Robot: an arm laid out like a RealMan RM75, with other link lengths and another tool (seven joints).
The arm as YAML. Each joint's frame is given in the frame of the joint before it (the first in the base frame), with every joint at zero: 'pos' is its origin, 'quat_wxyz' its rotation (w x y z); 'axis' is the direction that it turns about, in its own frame. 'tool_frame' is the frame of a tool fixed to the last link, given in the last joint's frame.
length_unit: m
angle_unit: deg
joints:
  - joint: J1
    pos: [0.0, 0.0, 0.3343]
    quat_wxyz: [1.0, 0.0, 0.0, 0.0]
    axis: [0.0, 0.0, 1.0]
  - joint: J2
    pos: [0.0, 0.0, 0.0]
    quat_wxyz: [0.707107, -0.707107, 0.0, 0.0]
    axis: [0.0, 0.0, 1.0]
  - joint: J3
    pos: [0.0, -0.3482, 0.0]
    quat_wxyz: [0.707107, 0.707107, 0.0, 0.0]
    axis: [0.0, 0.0, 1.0]
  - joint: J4
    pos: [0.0, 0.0, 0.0]
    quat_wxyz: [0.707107, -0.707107, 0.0, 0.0]
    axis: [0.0, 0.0, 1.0]
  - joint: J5
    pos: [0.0, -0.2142, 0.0]
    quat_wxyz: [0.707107, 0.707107, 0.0, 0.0]
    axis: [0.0, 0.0, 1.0]
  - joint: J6
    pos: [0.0, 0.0, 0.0]
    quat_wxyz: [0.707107, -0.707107, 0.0, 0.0]
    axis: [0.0, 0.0, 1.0]
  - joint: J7
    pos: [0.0, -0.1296, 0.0]
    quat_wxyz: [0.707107, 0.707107, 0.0, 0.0]
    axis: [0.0, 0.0, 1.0]
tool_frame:
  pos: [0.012, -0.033, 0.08]
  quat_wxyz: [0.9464, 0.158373, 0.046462, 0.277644]
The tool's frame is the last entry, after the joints.
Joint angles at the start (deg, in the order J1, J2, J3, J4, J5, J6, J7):
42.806 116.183 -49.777 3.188 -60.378 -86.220 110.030
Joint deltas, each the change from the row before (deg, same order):
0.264 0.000 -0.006 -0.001 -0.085 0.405 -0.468
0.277 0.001 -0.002 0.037 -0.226 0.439 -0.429
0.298 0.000 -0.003 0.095 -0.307 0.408 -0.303
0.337 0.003 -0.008 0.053 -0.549 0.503 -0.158
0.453 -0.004 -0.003 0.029 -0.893 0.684 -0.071
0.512 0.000 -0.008 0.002 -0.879 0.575 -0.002
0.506 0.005 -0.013 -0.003 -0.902 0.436 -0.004
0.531 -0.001 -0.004 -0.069 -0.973 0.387 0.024
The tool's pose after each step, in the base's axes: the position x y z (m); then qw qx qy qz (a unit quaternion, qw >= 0). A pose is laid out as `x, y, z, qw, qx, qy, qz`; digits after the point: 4 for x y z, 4 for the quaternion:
0.2464, 0.4707, -0.0258, 0.1177, 0.4122, -0.8055, -0.4091
0.2457, 0.4722, -0.0272, 0.1135, 0.4156, -0.8054, -0.4071
0.2447, 0.4733, -0.0289, 0.1104, 0.4187, -0.8057, -0.4041
0.2436, 0.4741, -0.0313, 0.1075, 0.4223, -0.8068, -0.3989
0.2420, 0.4751, -0.0348, 0.1041, 0.4274, -0.8086, -0.3908
0.2396, 0.4761, -0.0380, 0.1019, 0.4331, -0.8096, -0.3828
0.2369, 0.4767, -0.0411, 0.1005, 0.4394, -0.8101, -0.3749
0.2337, 0.4774, -0.0440, 0.0994, 0.4467, -0.8100, -0.3668

